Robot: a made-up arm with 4 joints.
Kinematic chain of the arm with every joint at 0, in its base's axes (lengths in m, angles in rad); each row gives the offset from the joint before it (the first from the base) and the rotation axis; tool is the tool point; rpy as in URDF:
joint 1: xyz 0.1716 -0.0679 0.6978 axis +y
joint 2: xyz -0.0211 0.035 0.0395 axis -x
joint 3: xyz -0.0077 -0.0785 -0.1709 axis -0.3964 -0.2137 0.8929
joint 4: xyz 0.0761 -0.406 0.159 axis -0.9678 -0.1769 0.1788
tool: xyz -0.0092 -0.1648 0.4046 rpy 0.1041 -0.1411 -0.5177
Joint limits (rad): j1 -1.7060..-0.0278 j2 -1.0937..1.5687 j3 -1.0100..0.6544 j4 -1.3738..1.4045
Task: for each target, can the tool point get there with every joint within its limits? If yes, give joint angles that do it. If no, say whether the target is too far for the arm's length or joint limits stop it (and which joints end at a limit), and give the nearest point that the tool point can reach.
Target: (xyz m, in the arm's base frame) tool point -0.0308 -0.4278 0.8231
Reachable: yes | joints -0.8798 -0.5205 0.1164 0.9569
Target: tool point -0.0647 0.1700 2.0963
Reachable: no: too far | nearest point 0.0074 0.0379 1.6455 | short by 0.475 m
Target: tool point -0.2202 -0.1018 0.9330
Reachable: yes | joints -0.7924 0.7010 -0.7348 1.1402
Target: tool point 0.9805 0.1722 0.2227
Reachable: no: joint limits stop it (at a limit: joint 1, joint 2, joint 4) | nearest point 0.9072 -0.0593 0.1356 | short by 0.258 m
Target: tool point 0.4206 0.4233 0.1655
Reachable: no: joint limits stop it (at a limit: joint 1, joint 2, joint 3) | nearest point 0.0629 0.2193 0.5689 | short by 0.576 m
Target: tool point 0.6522 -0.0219 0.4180
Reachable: no: joint limits stop it (at a limit: joint 1, joint 2, joint 4) | nearest point 0.9522 -0.1008 0.2054 | short by 0.376 m
